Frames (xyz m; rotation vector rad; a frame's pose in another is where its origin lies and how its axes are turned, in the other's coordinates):
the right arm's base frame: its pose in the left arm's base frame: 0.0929 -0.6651 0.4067 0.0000 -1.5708 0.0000
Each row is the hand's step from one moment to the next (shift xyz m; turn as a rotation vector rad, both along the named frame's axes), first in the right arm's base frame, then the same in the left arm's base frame.
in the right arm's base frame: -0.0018 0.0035 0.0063 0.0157 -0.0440 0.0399
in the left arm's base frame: -0.0063 0.0035 -0.0018 -0.0399 -0.0440 0.0157
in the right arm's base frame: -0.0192 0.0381 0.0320 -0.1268 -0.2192 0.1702
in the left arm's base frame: -0.0320 0.0381 -0.0192 -0.1702 -0.2192 -0.1268
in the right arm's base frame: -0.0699 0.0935 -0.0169 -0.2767 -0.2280 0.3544
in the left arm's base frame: 0.0169 0.0935 -0.0699 -0.3544 -0.2280 -0.2767
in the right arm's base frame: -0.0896 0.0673 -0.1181 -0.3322 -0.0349 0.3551
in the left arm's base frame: 0.1181 0.0673 -0.0896 -0.3551 -0.0349 -0.3322
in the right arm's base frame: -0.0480 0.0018 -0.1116 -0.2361 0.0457 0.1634
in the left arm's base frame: 0.1116 0.0018 -0.0480 -0.1634 0.0457 -0.2361
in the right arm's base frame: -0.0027 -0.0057 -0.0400 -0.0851 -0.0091 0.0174
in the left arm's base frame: 0.0400 -0.0057 -0.0027 -0.0174 -0.0091 -0.0851
